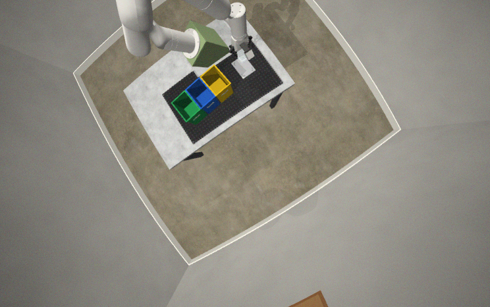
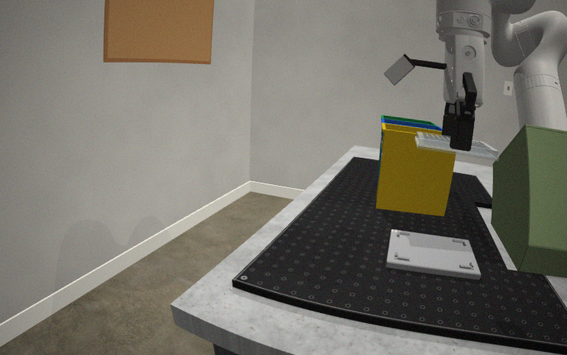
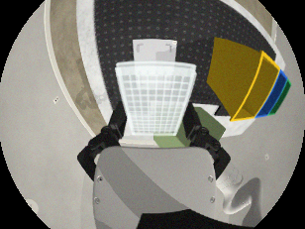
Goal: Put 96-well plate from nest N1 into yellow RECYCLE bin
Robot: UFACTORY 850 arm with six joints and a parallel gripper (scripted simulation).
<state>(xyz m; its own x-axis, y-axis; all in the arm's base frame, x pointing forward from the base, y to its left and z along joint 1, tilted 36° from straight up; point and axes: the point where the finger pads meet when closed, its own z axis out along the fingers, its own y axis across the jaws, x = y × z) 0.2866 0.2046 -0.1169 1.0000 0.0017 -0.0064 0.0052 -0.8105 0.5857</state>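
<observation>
The yellow bin lies 4 cm ahead of my hand, 25 cm to the right of it and 12 cm below it. Round my hand: blue bin (5 cm ahead, 38 cm to the right, 12 cm below); grey plate nest (20 cm below); 96-well plate (1 cm below).
</observation>
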